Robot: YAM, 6 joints.
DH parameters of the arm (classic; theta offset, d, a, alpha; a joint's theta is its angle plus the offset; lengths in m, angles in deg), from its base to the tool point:
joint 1: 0 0.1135 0.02 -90
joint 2: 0 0 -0.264 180
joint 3: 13.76 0 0.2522 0
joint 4: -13.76 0 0.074 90
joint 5: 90 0 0 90
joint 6: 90 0.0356 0 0
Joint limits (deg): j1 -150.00..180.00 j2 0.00..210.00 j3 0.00..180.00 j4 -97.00..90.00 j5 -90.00..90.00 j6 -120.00..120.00
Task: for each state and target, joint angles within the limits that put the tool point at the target. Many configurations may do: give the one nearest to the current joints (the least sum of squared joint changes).
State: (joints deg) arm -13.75 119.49 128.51 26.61 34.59 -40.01
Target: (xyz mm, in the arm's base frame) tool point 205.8 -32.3 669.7
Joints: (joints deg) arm -2.92 88.40 126.07 30.88 37.68 -40.01
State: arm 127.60 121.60 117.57 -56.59 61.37 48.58
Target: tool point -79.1 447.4 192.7
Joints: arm 103.98 129.73 108.21 -59.22 61.63 48.58
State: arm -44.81 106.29 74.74 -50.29 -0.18 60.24
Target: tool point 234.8 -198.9 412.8
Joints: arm -40.35 83.32 93.52 -46.81 -0.72 60.24
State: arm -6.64 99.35 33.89 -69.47 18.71 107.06
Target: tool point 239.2 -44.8 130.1
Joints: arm -7.84 100.79 53.01 -61.41 19.30 107.06
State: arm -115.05 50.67 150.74 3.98 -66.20 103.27
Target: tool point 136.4 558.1 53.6
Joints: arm -100.34 1.77 180.00 12.47 -73.00 103.27
